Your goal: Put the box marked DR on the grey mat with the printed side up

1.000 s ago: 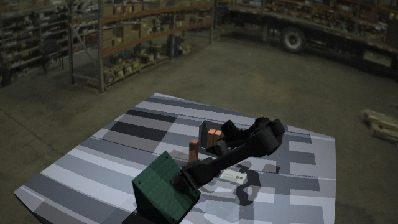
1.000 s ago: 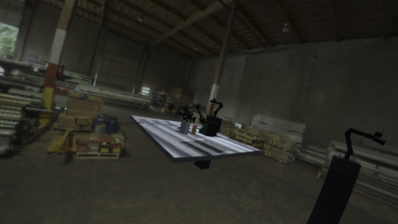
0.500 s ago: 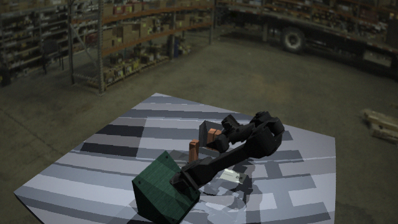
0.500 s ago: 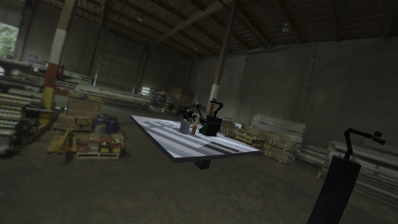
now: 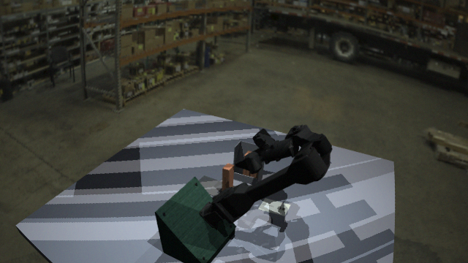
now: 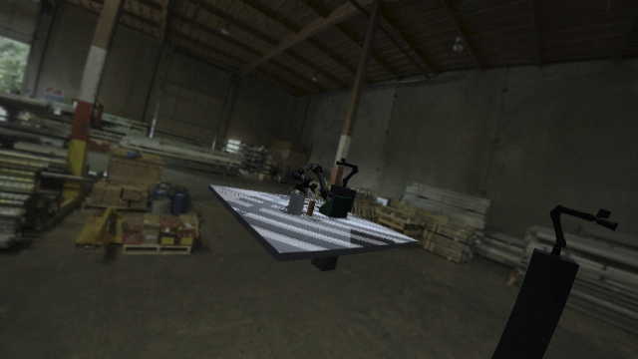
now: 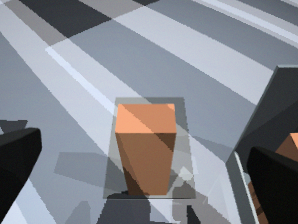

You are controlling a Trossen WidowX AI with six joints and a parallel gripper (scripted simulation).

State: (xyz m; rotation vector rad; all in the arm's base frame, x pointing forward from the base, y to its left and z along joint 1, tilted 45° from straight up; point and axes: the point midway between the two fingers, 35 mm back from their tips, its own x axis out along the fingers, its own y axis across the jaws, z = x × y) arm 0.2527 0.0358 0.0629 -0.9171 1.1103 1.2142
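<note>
My gripper tip is 160 mm above the grey mat and 110 mm to the right of it. From my gripper tip the other things lie so: white card (160 mm below, 150 mm to the right).
</note>
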